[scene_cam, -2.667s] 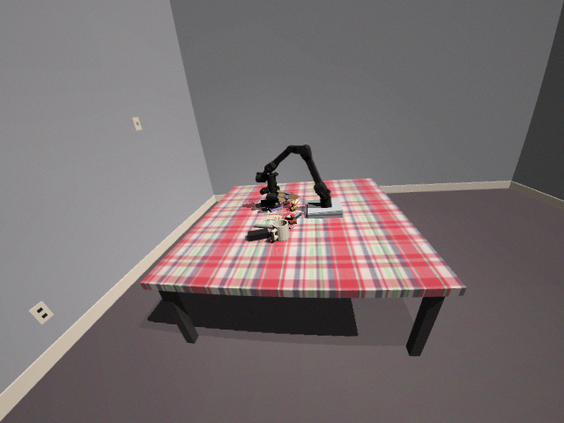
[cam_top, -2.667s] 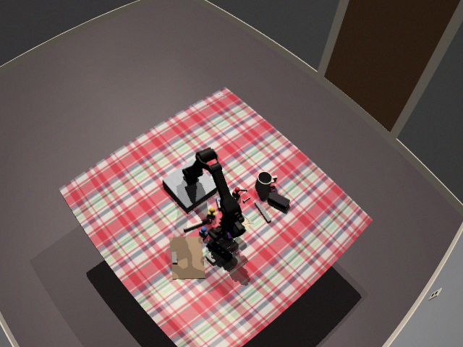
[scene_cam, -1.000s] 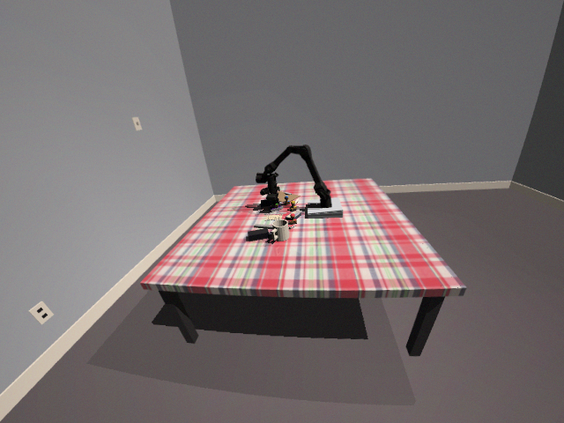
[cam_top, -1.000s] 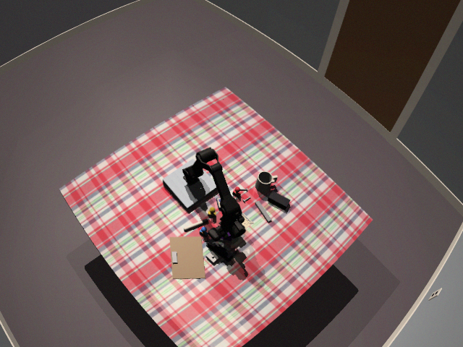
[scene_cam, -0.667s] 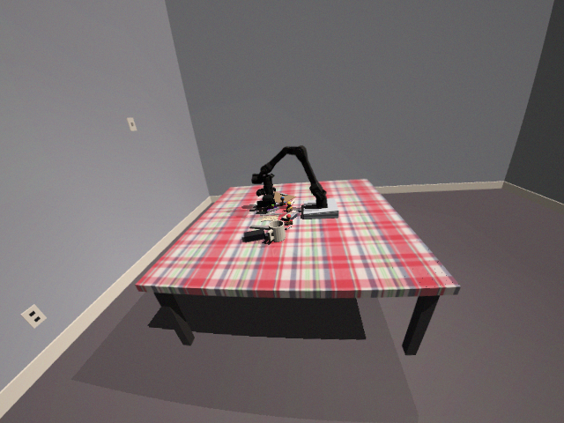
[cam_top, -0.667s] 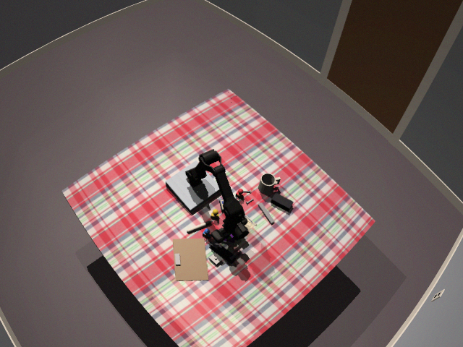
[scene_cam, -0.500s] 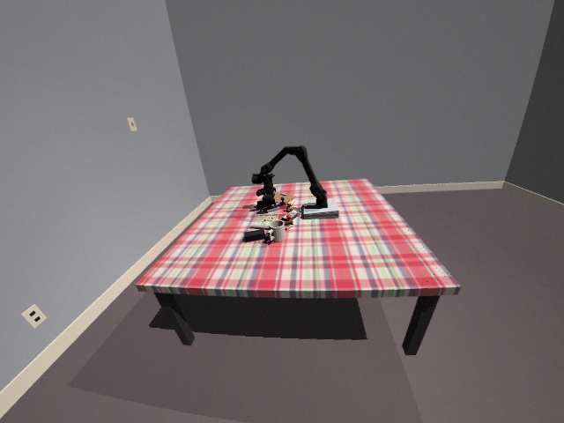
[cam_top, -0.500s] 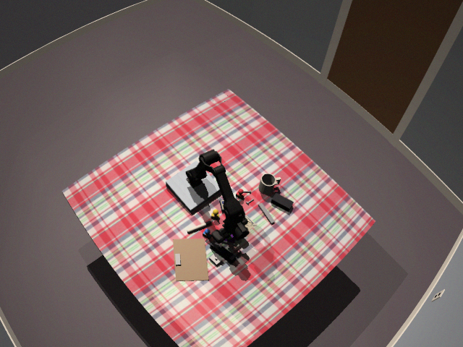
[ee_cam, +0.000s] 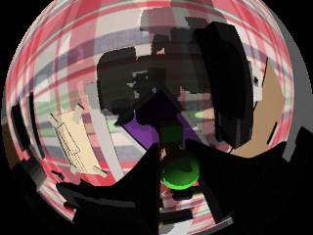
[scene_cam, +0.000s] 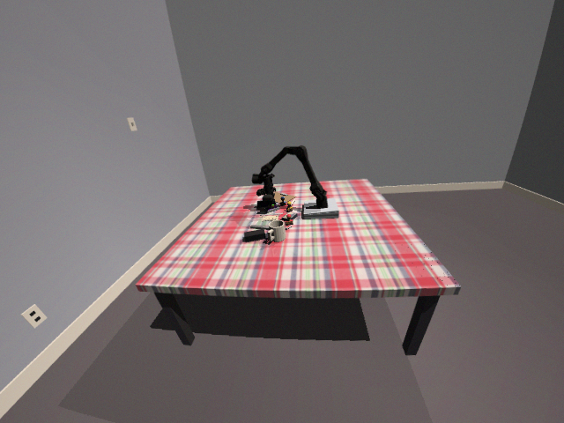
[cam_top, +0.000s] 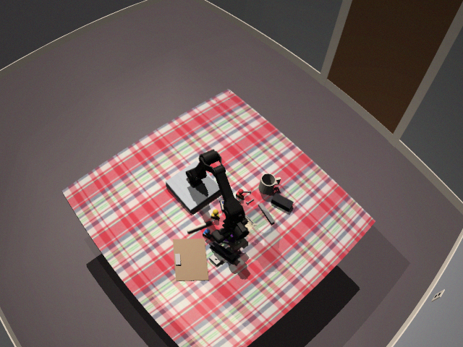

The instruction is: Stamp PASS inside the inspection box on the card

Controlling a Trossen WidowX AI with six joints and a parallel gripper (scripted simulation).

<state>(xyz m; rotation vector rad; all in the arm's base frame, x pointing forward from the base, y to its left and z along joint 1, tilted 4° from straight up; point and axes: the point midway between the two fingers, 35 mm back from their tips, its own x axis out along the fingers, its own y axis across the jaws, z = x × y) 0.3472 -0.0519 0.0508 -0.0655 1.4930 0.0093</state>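
The green-knobbed PASS stamp is right at my gripper tip. Also, from my gripper tip: blue-knobbed stamp 7 cm to the right, 7 cm behind, 1 cm below; then purple ink pad 3 cm below; then black bar 7 cm to the right, 5 cm ahead, 2 cm below.
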